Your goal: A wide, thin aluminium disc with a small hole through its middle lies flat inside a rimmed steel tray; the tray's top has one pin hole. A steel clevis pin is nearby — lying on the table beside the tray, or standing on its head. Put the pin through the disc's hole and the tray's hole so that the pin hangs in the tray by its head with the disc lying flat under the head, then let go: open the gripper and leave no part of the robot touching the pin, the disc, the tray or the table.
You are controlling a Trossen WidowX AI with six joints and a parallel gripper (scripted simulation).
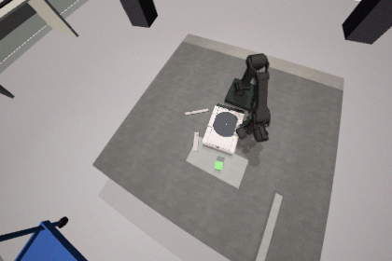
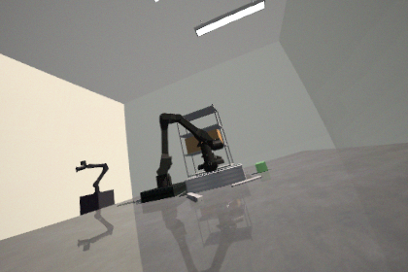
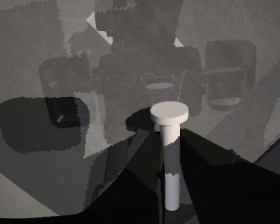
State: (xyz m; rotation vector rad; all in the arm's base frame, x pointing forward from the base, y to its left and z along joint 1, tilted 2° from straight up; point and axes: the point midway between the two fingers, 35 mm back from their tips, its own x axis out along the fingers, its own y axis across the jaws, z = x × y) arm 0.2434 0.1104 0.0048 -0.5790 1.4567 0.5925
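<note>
Right now the dark aluminium disc is 140 mm to the right of my gripper tip, 50 mm above it and 10 mm ahead of it. Round my gripper tip: steel tray (150 mm to the right, 30 mm ahead, 30 mm above); green block (250 mm ahead, 130 mm to the right, 10 mm above); steel clevis pin (10 mm to the right, 10 mm behind, 10 mm above).
</note>
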